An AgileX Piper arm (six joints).
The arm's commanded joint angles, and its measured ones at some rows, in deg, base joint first. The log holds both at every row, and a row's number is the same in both.
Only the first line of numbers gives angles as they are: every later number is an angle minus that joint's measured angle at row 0.
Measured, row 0: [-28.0, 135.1, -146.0, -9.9, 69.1, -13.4]
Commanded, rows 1 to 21: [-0.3, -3.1, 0.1, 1.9, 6.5, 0.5]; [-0.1, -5.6, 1.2, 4.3, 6.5, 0.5]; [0.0, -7.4, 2.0, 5.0, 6.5, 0.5]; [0.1, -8.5, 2.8, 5.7, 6.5, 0.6]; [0.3, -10.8, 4.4, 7.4, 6.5, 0.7]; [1.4, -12.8, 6.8, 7.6, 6.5, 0.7]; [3.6, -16.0, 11.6, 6.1, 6.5, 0.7]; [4.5, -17.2, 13.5, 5.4, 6.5, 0.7]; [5.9, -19.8, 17.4, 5.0, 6.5, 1.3]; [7.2, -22.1, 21.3, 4.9, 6.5, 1.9]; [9.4, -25.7, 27.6, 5.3, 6.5, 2.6]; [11.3, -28.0, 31.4, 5.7, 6.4, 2.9]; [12.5, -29.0, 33.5, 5.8, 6.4, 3.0]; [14.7, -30.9, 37.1, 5.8, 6.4, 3.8]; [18.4, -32.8, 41.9, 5.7, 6.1, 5.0]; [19.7, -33.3, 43.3, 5.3, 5.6, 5.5]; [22.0, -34.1, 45.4, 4.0, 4.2, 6.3]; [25.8, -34.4, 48.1, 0.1, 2.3, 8.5]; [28.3, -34.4, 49.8, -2.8, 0.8, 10.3]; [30.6, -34.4, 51.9, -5.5, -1.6, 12.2]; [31.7, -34.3, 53.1, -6.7, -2.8, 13.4]
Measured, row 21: [29.2, -34.1, 50.4, -2.9, -0.2, 10.5]
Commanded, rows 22 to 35: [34.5, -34.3, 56.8, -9.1, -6.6, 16.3]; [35.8, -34.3, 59.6, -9.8, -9.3, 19.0]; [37.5, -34.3, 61.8, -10.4, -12.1, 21.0]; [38.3, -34.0, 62.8, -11.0, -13.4, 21.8]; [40.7, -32.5, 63.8, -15.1, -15.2, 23.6]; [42.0, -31.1, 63.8, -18.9, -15.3, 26.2]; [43.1, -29.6, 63.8, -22.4, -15.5, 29.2]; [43.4, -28.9, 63.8, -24.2, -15.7, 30.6]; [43.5, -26.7, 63.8, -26.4, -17.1, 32.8]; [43.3, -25.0, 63.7, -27.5, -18.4, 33.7]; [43.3, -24.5, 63.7, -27.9, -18.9, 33.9]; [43.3, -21.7, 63.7, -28.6, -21.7, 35.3]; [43.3, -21.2, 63.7, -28.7, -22.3, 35.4]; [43.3, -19.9, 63.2, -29.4, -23.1, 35.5]
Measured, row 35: [43.4, -21.4, 63.6, -27.9, -21.5, 34.8]
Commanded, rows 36 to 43: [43.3, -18.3, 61.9, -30.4, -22.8, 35.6]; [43.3, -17.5, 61.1, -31.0, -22.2, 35.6]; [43.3, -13.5, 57.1, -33.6, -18.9, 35.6]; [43.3, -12.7, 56.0, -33.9, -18.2, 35.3]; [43.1, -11.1, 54.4, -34.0, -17.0, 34.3]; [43.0, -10.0, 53.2, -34.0, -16.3, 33.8]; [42.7, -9.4, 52.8, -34.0, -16.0, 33.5]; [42.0, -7.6, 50.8, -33.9, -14.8, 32.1]
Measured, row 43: [42.8, -8.6, 52.0, -33.4, -16.2, 33.4]
